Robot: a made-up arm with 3 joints. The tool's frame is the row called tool. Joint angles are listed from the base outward.
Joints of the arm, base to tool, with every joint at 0 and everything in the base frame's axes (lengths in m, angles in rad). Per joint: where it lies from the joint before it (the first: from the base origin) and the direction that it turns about. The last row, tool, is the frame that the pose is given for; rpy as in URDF.
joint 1: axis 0 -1 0 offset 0.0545 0.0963 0.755
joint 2: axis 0 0 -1 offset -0.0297 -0.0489 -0.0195
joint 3: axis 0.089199 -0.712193 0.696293 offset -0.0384 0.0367 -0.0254
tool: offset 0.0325 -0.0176 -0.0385 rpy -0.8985 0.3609 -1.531
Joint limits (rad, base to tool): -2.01..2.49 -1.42..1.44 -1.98..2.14
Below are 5 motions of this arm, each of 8 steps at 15 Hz.
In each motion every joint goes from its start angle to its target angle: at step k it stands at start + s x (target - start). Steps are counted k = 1, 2, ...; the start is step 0. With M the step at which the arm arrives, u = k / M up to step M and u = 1 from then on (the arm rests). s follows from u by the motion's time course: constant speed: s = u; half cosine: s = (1 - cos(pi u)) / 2; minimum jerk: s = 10 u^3 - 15 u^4 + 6 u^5.
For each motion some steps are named. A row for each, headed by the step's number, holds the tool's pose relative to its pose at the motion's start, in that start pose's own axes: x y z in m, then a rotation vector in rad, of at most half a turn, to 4 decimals.
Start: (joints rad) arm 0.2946 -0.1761 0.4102
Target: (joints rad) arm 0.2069 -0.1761 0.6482
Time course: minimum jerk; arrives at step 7
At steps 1, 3, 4, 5, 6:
1: -0.0003 0.0000 0.0002 0.0008 -0.0024 0.0036
3: -0.0043 -0.0005 0.0027 0.0126 -0.0378 0.0570
4: -0.0075 -0.0009 0.0047 0.0225 -0.0641 0.0983
5: -0.0102 -0.0013 0.0063 0.0314 -0.0857 0.1334
6: -0.0117 -0.0016 0.0072 0.0365 -0.0972 0.1526

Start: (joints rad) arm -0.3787 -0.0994 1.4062
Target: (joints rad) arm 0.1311 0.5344 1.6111
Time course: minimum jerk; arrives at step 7
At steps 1, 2, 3, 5, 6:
1: 0.0012 0.0005 -0.0003 0.0031 -0.0138 -0.0127
2: 0.0073 0.0028 -0.0017 0.0209 -0.0857 -0.0791
3: 0.0191 0.0063 -0.0024 0.0594 -0.2164 -0.2012
5: 0.0446 0.0092 0.0034 0.1689 -0.4905 -0.4694
6: 0.0505 0.0089 0.0063 0.2015 -0.5554 -0.5366

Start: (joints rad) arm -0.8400 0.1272 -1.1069
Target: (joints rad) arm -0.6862 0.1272 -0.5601
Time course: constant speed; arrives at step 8
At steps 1, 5, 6, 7, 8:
1: -0.0037 0.0026 0.0035 0.0396 -0.0450 0.0577
5: -0.0202 0.0094 0.0170 0.2054 -0.2251 0.2834
6: -0.0247 0.0103 0.0202 0.2486 -0.2702 0.3384
7: -0.0292 0.0108 0.0232 0.2926 -0.3153 0.3928
8: -0.0338 0.0109 0.0260 0.3374 -0.3604 0.4465

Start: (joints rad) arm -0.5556 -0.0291 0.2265
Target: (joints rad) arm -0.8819 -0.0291 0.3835
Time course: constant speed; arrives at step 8
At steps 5, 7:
5: -0.0094 -0.0123 -0.0019 -0.1393 0.0283 0.0511
7: -0.0132 -0.0171 -0.0019 -0.1935 0.0427 0.0736

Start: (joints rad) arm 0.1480 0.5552 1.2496
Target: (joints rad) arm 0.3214 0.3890 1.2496
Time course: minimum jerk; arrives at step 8
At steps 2, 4, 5, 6, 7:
2: -0.0006 0.0003 0.0002 0.0158 -0.0113 0.0155
4: -0.0029 0.0012 0.0009 0.0749 -0.0572 0.0745
5: -0.0042 0.0016 0.0012 0.1072 -0.0848 0.1077
6: -0.0051 0.0018 0.0013 0.1314 -0.1067 0.1330
7: -0.0056 0.0019 0.0014 0.1435 -0.1181 0.1458

